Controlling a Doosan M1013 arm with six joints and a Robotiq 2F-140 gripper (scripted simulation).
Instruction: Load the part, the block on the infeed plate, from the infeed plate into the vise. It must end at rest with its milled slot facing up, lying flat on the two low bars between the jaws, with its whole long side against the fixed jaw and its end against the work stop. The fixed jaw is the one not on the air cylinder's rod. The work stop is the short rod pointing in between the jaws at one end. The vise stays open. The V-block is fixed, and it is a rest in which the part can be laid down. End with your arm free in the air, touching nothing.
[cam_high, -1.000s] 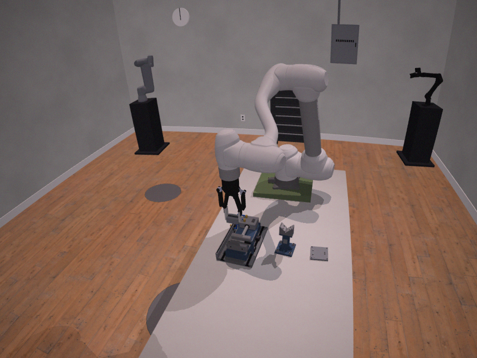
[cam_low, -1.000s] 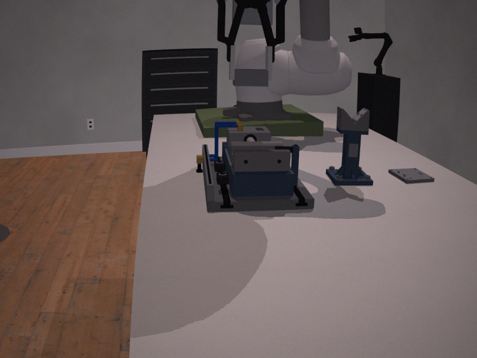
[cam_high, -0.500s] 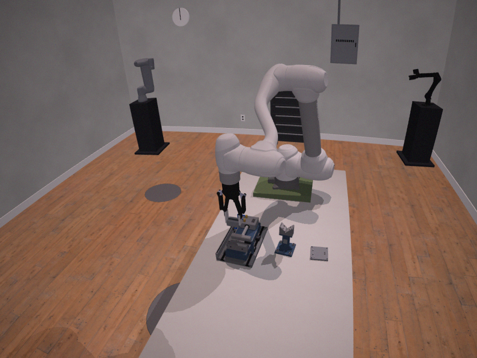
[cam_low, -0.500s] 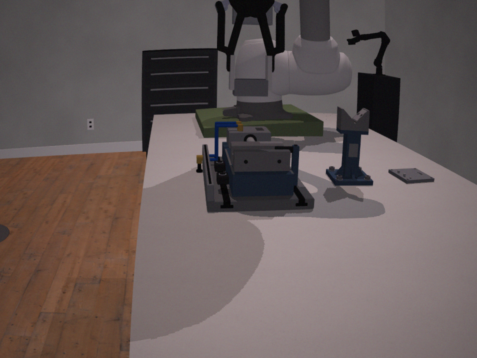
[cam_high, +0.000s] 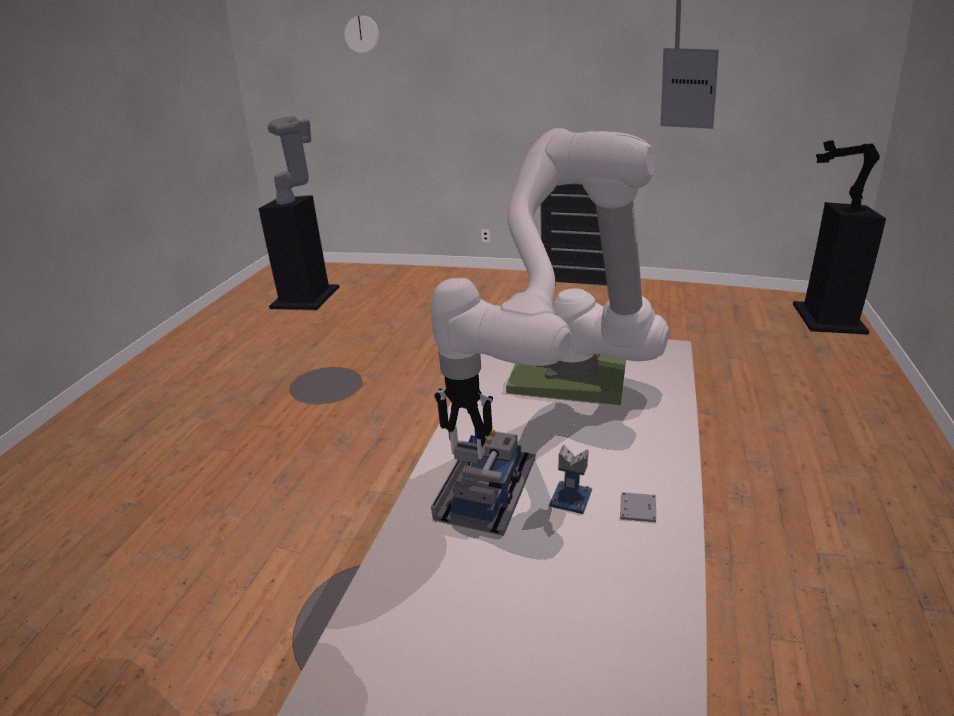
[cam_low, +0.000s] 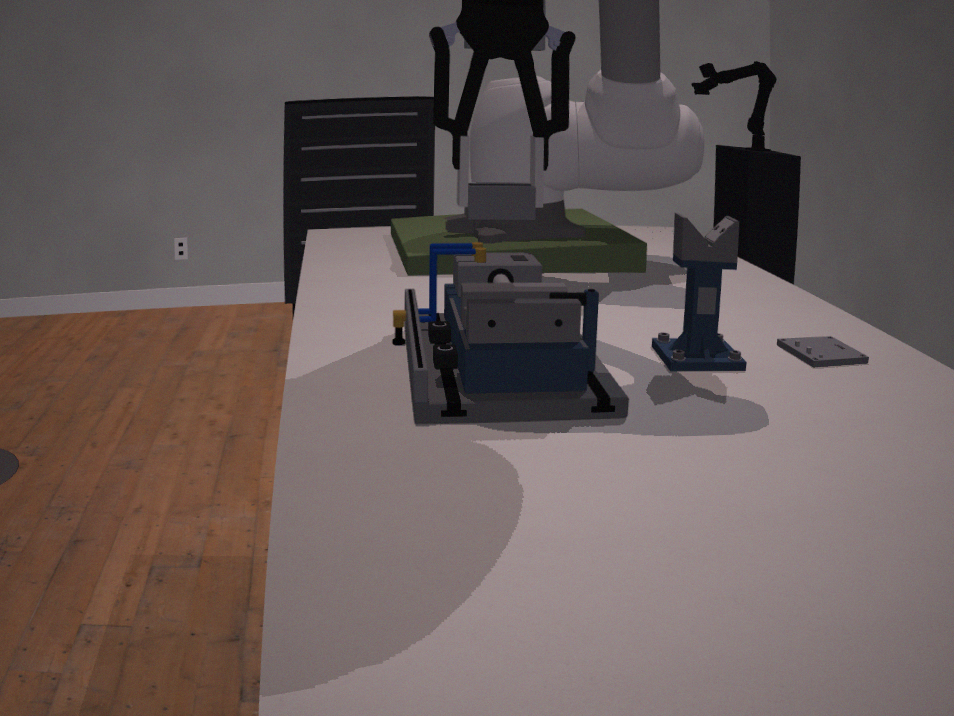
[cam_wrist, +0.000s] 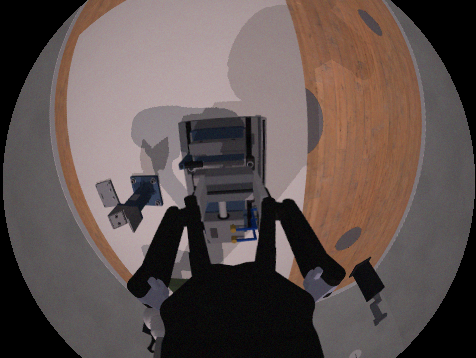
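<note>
The vise lies 70 mm behind my hand, 30 mm to the left of it and 170 mm below it. Also, from my hand: grey part 20 mm below.
</note>
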